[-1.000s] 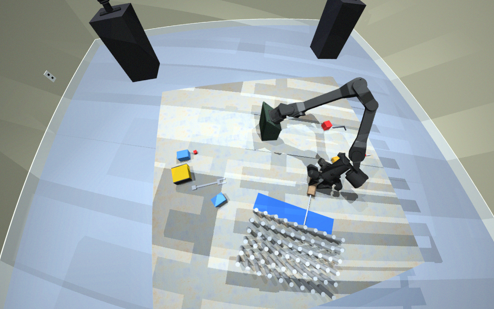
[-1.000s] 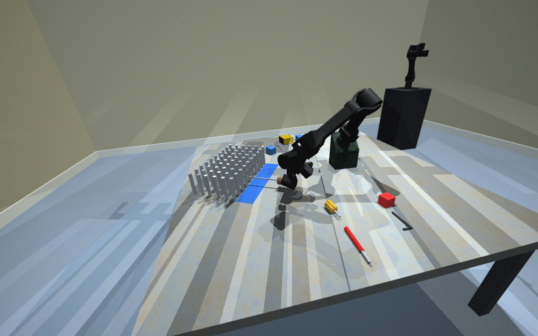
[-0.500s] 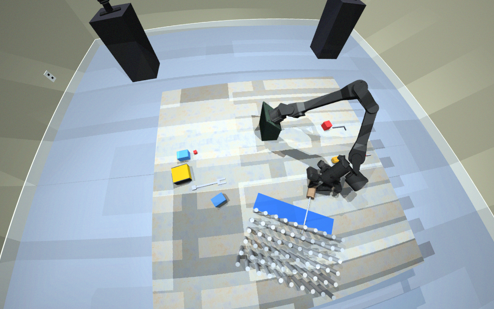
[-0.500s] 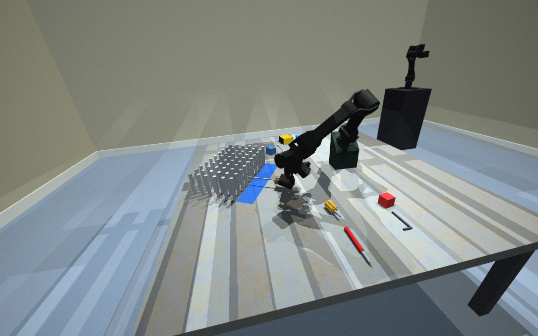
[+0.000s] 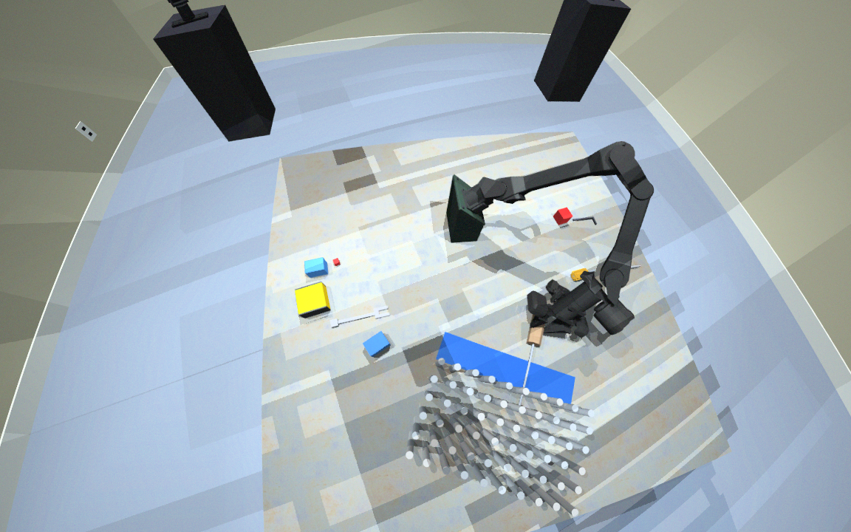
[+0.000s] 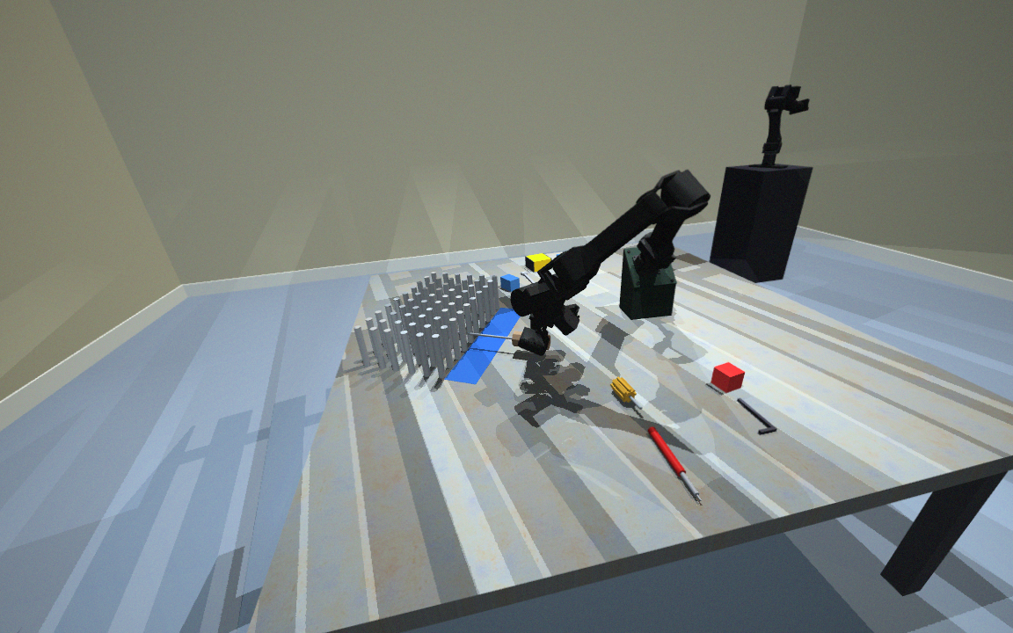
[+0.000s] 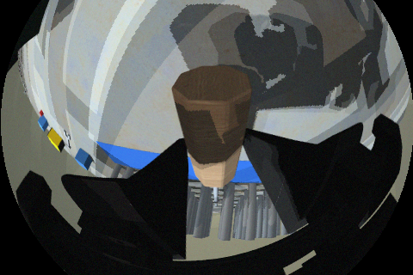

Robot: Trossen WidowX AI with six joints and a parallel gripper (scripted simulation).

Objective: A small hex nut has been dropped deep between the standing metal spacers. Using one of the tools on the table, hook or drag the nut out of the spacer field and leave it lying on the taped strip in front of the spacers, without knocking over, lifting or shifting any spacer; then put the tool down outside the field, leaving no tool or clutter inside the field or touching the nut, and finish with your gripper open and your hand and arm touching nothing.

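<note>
Now: the blue taped strip 10 cm to the right of my gripper tip, 9 cm ahead of it and 4 cm below it. Also, from my gripper tip: stubby yellow screwdriver (22 cm to the left, 14 cm behind, 2 cm below); then black hex key (36 cm to the left, 34 cm behind, 3 cm below); then red screwdriver (42 cm to the left, 14 cm behind, 3 cm below).
</note>
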